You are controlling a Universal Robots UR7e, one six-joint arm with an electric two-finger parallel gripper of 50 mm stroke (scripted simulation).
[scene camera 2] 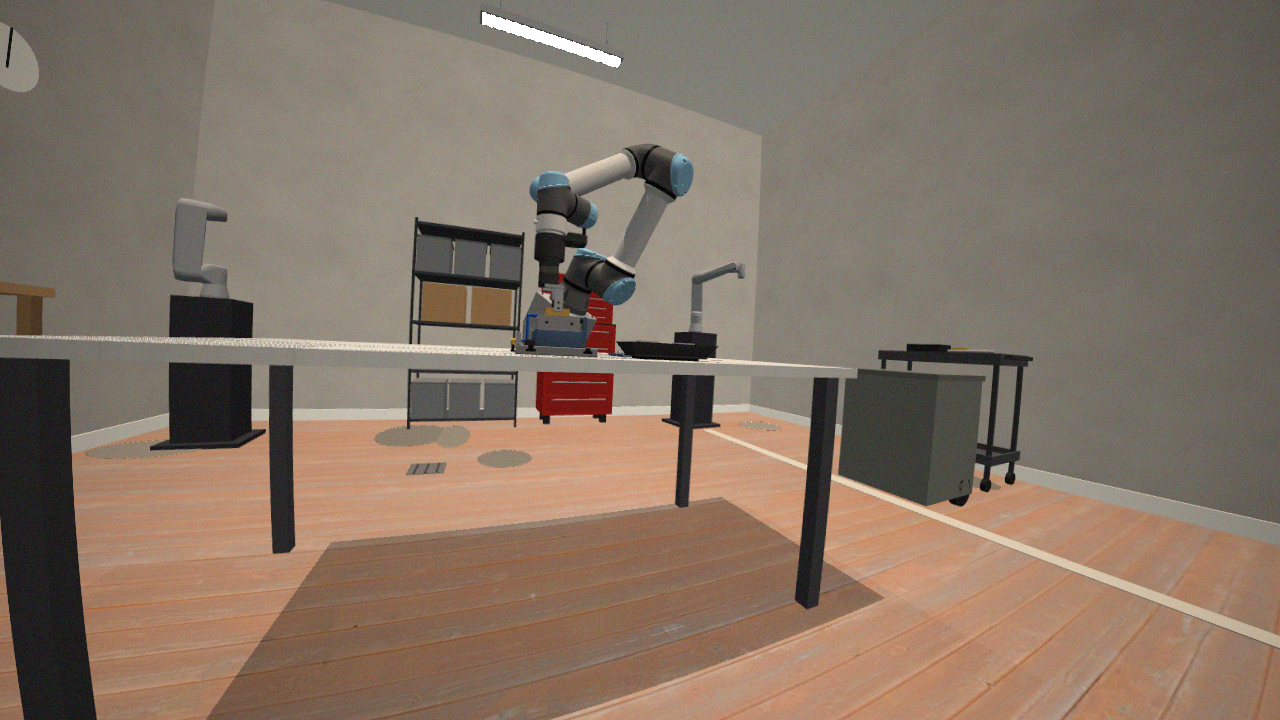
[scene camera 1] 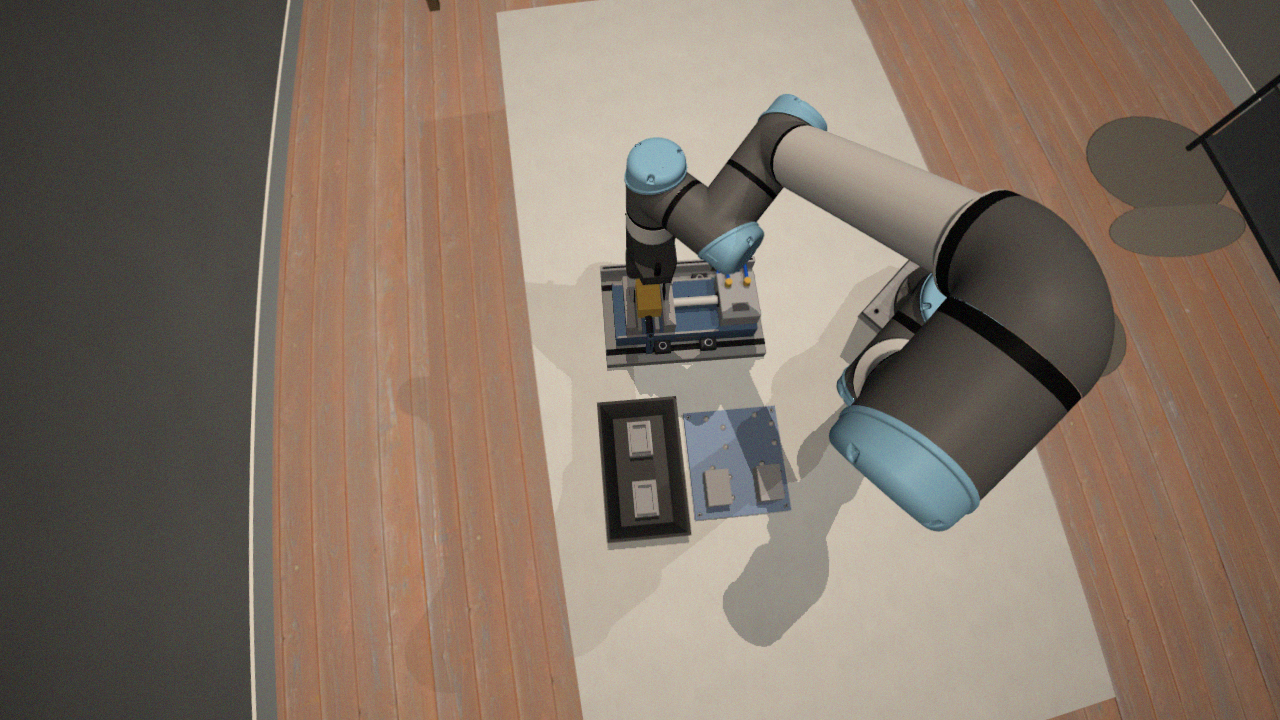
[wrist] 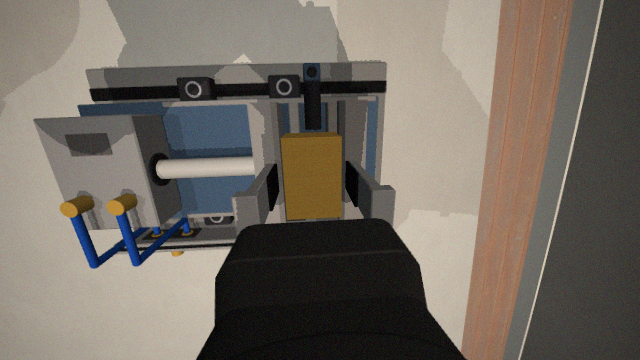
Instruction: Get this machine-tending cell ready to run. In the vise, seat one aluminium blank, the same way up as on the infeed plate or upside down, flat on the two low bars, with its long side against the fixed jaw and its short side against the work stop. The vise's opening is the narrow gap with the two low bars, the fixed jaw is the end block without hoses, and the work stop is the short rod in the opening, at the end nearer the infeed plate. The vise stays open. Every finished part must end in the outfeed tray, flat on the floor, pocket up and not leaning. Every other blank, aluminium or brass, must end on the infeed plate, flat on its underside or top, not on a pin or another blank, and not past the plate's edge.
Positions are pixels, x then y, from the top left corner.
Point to a black work stop rod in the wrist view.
At 312, 94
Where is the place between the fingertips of the gripper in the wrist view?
312, 176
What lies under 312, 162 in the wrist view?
A brass blank.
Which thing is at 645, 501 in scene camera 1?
A finished part.
